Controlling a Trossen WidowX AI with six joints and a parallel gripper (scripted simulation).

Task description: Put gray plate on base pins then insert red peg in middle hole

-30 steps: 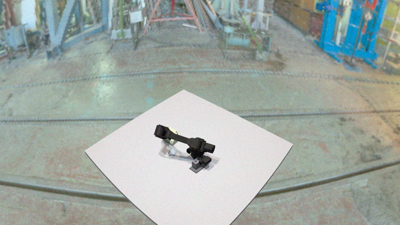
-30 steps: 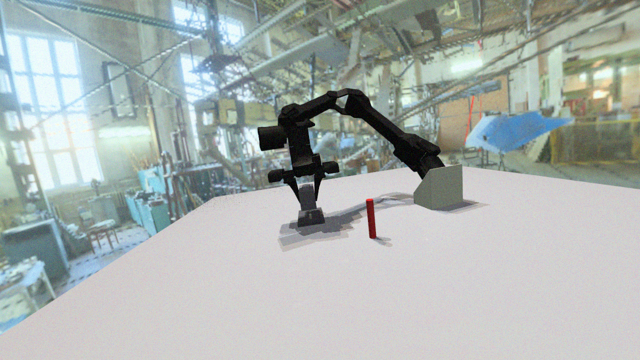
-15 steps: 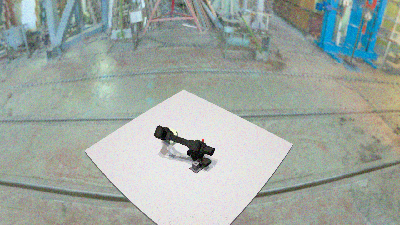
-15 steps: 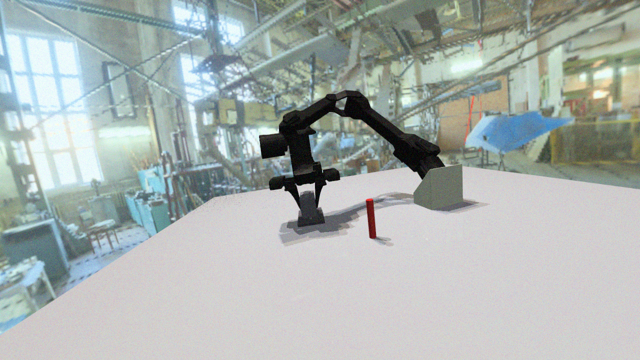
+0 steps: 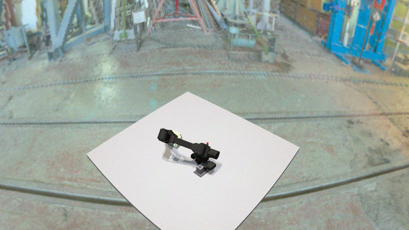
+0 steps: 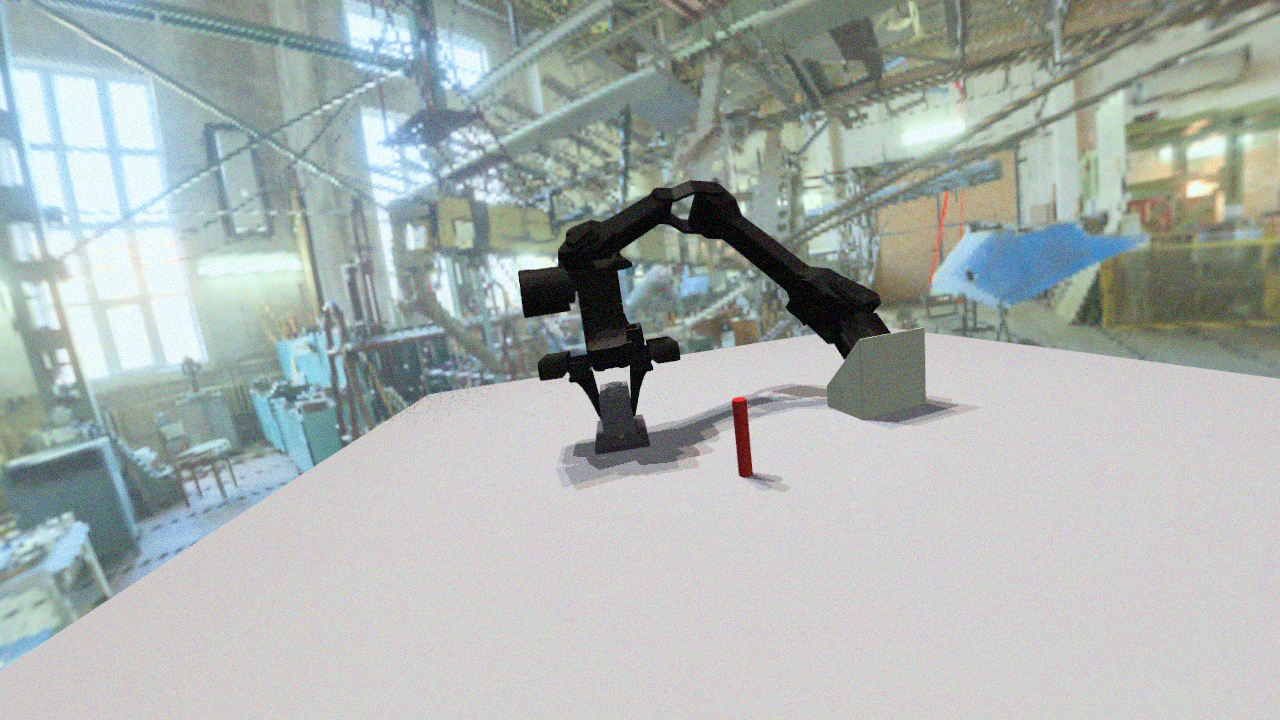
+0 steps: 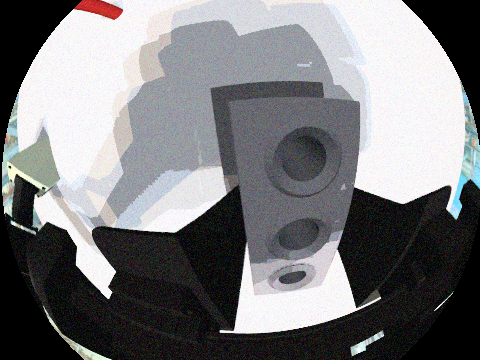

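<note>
Right now my gripper tip is 30 mm below the gray plate. The rest, counted from my gripper tip: red peg: 110 mm behind, 190 mm to the left, 10 mm above; dark base: 20 mm below.
</note>
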